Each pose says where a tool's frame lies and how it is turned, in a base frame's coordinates. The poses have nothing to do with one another.
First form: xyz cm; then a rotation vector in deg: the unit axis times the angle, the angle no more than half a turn.
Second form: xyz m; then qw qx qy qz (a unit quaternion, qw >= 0). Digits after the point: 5 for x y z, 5 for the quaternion.
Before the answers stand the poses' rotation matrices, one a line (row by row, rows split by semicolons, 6 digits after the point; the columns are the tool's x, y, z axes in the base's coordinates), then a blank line. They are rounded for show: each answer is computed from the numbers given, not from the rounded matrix.
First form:
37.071, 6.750, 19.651, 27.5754, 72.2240, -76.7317
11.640, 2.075, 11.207, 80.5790, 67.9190, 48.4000
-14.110, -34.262, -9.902, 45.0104, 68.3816, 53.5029
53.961, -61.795, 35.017, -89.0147, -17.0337, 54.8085
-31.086, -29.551, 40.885, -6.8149, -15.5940, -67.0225
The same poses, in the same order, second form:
-0.239439 0.888678 0.391049; -0.444071 0.257930 -0.858063; -0.863406 -0.379108 0.332878
0.256339 0.209915 0.943518; 0.960357 0.055338 -0.273225; -0.109566 0.976152 -0.187408
0.104870 -0.176547 0.978690; 0.907480 0.419542 -0.021558; -0.406796 0.890402 0.204210
0.625830 -0.325423 -0.708827; 0.669876 -0.241234 0.702191; -0.399502 -0.914279 0.067022
0.362189 0.920083 -0.149221; -0.891454 0.388688 0.232877; 0.272266 0.048678 0.960990

0.37071, 0.06750, 0.19651, 0.58124, 0.20601, 0.53956, -0.57323
0.11640, 0.02075, 0.11207, 0.53016, 0.58915, 0.49659, 0.35388
-0.14110, -0.34262, -0.09902, 0.65739, 0.34681, 0.52689, 0.41225
0.53961, -0.61795, 0.35017, 0.60242, -0.67083, -0.12837, 0.41305
-0.31086, -0.29551, 0.40885, 0.82339, -0.05593, -0.12797, -0.55003

